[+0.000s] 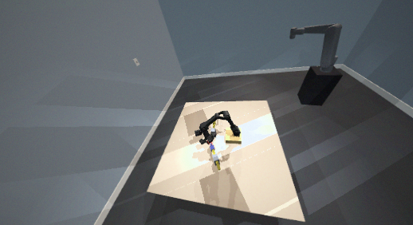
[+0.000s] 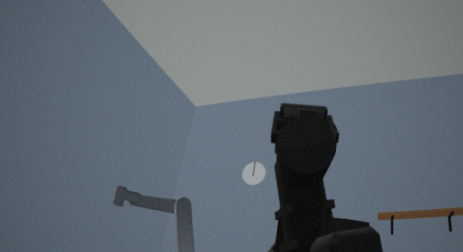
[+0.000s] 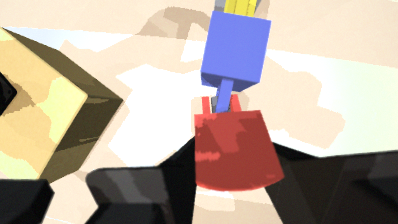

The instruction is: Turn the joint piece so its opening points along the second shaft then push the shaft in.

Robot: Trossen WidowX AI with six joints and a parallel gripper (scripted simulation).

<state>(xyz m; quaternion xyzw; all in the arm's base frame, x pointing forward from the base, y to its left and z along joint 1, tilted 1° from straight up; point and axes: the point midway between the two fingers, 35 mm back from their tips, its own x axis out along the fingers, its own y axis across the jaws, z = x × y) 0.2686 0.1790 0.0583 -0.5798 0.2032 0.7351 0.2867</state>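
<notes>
Right now the red joint piece is 30 mm above my gripper tip.
</notes>
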